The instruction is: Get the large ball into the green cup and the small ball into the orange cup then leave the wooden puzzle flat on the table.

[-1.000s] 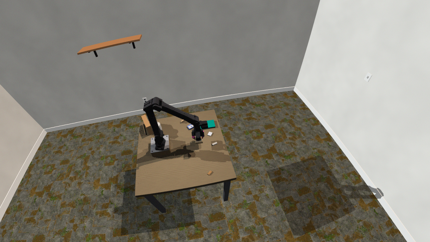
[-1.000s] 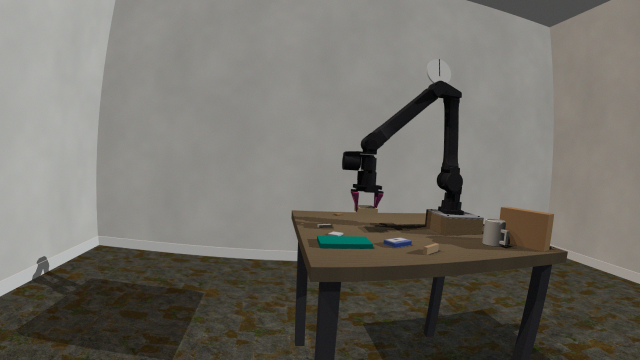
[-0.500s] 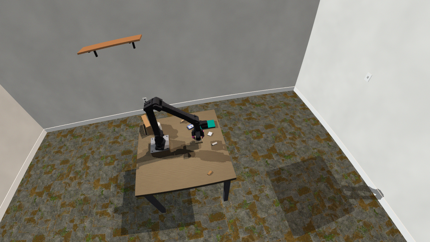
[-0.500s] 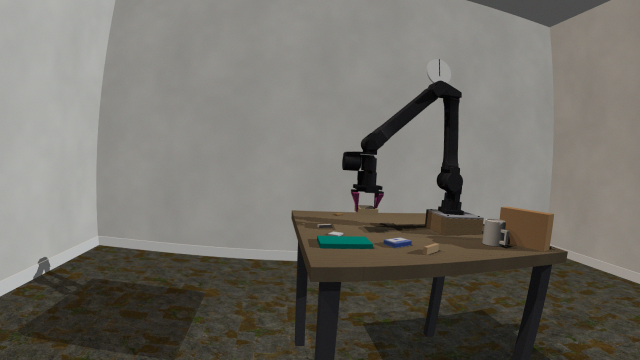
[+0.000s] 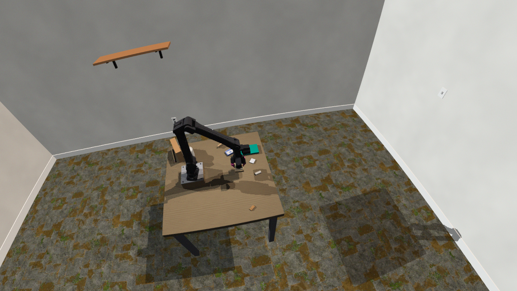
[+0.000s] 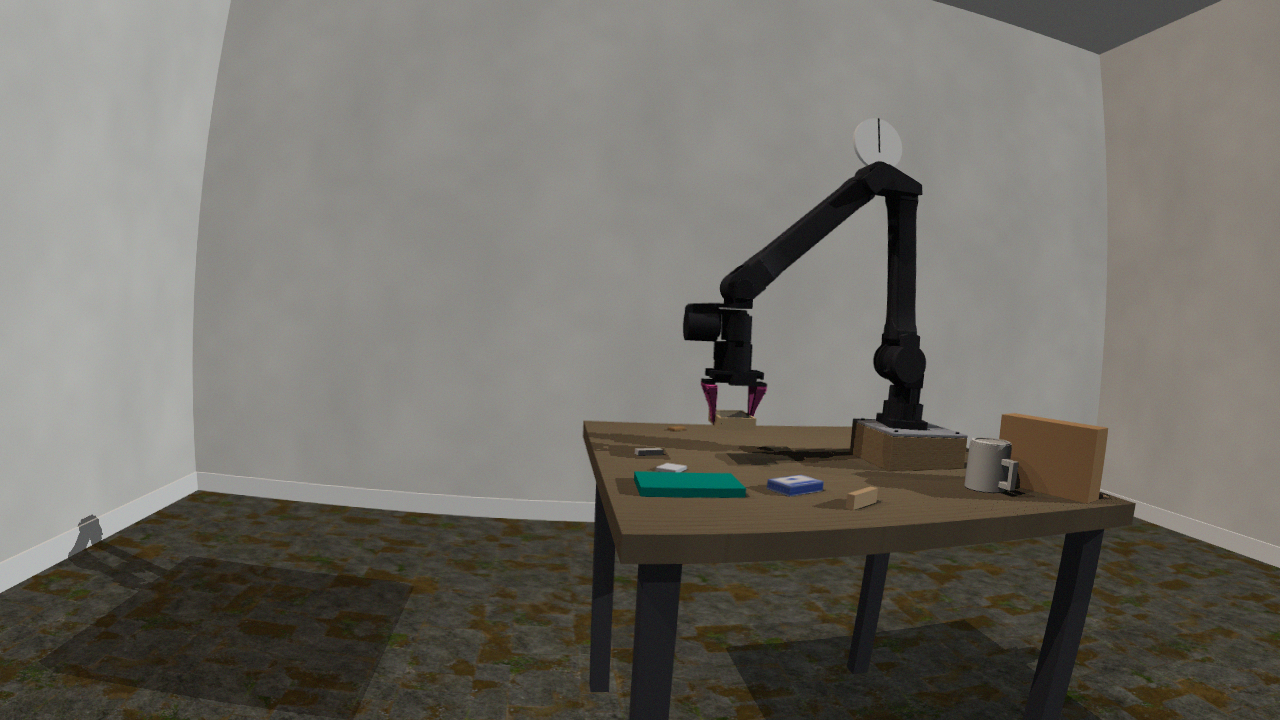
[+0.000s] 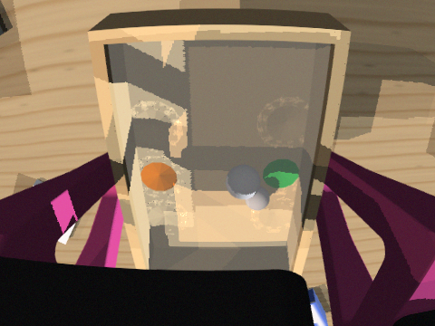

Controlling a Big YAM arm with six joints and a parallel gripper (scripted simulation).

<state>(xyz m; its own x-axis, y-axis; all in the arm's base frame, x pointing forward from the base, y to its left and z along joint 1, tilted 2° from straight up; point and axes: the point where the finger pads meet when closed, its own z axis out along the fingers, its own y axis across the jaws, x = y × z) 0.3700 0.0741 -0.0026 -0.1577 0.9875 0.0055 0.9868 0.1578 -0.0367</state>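
My hand is 10 mm above the wooden puzzle. The rest, counted from my hand: white mug: 470 mm behind, 190 mm to the left, 30 mm below; then wooden block: 190 mm behind, 310 mm to the left, 70 mm below; then teal flat block: 80 mm ahead, 240 mm to the left, 70 mm below.
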